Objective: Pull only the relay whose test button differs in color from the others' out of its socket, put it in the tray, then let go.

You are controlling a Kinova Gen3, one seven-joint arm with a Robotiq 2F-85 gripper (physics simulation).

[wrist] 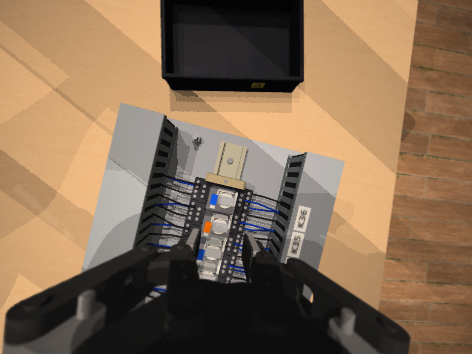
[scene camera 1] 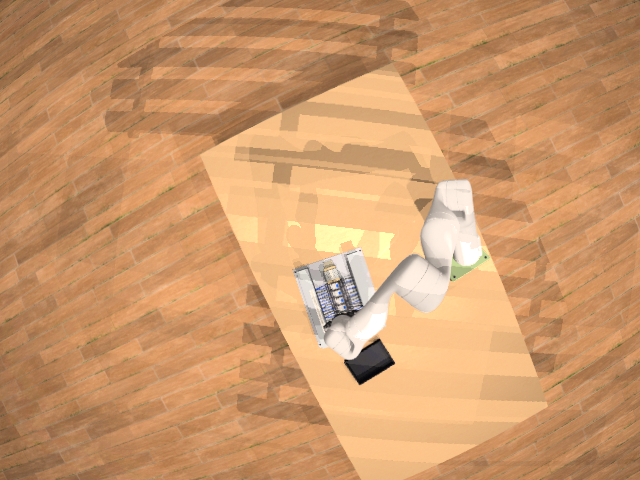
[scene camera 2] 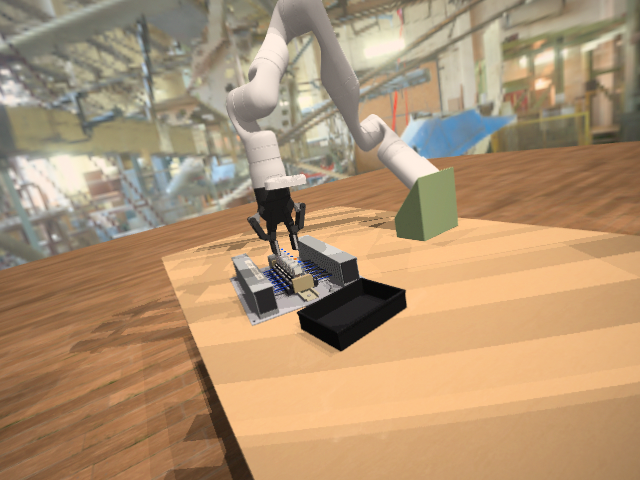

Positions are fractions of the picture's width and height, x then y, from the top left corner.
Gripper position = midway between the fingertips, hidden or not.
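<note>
The gripper (scene camera 2: 0.45,0.53) is in sight, and the wrist view offers another look at the gripper (wrist: 0.47,0.68). A relay (wrist: 0.46,0.64) is visible too.
</note>
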